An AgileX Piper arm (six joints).
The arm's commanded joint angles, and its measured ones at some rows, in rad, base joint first. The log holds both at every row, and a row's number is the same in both.
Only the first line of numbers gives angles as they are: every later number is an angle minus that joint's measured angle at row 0.
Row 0, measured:
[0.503, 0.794, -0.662, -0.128, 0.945, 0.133]
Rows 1 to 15, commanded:
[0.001, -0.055, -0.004, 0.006, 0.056, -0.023]
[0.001, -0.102, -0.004, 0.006, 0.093, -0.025]
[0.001, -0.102, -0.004, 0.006, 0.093, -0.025]
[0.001, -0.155, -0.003, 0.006, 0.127, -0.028]
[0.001, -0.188, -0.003, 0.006, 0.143, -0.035]
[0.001, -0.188, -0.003, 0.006, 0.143, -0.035]
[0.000, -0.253, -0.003, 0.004, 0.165, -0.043]
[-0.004, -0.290, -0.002, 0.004, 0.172, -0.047]
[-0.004, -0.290, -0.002, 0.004, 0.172, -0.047]
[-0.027, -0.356, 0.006, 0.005, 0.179, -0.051]
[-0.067, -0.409, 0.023, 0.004, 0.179, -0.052]
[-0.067, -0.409, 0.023, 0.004, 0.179, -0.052]
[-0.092, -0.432, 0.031, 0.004, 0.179, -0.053]
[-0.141, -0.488, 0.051, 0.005, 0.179, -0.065]
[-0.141, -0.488, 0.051, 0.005, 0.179, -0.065]
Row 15, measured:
[-0.083, -0.426, 0.027, 0.002, 0.171, -0.040]
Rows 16 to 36, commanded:
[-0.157, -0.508, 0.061, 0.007, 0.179, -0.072]
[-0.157, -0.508, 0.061, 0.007, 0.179, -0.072]
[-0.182, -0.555, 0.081, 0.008, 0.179, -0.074]
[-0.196, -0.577, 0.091, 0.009, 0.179, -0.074]
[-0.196, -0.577, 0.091, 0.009, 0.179, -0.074]
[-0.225, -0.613, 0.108, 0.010, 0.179, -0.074]
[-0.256, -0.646, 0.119, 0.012, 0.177, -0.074]
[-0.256, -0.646, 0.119, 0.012, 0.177, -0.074]
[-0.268, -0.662, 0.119, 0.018, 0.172, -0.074]
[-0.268, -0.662, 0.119, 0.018, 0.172, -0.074]
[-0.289, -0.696, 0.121, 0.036, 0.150, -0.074]
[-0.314, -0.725, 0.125, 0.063, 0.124, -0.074]
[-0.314, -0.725, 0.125, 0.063, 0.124, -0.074]
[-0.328, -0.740, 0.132, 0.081, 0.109, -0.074]
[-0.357, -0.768, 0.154, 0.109, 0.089, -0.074]
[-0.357, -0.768, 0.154, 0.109, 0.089, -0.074]
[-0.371, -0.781, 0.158, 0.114, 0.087, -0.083]
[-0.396, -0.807, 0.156, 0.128, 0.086, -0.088]
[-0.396, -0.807, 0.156, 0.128, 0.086, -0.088]
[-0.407, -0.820, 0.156, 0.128, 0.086, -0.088]
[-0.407, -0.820, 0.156, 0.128, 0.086, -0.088]
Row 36, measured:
[-0.373, -0.783, 0.154, 0.113, 0.105, -0.068]
